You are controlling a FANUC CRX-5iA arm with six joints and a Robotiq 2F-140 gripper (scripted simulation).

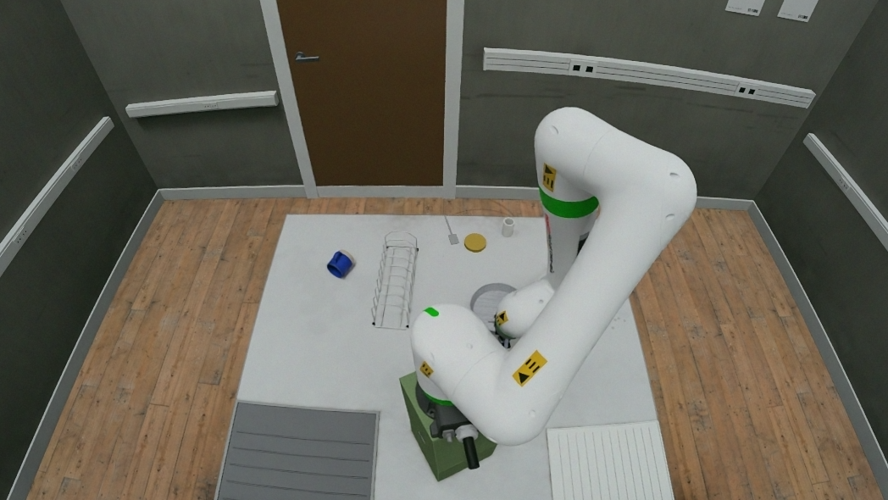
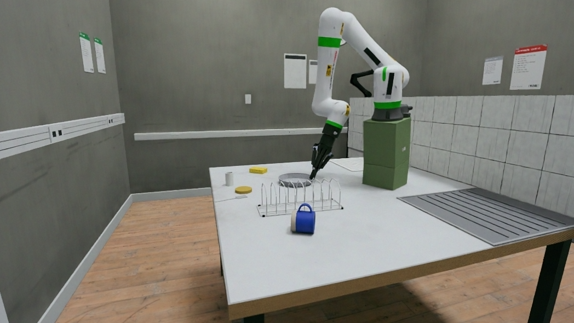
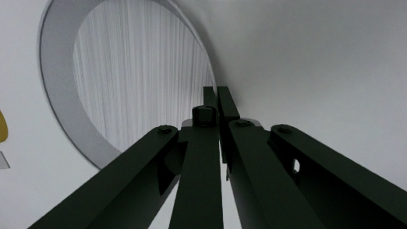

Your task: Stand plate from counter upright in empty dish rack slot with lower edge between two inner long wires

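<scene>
The grey plate is 100 mm ahead of my hand, 20 mm to the right of it and 30 mm below it. Also, from my hand: yellow disc 390 mm ahead, 10 mm to the right, 30 mm below; white cup 420 mm ahead, 130 mm to the right, 30 mm below; white ribbed mat 570 mm behind, 210 mm to the right, 40 mm below.
</scene>
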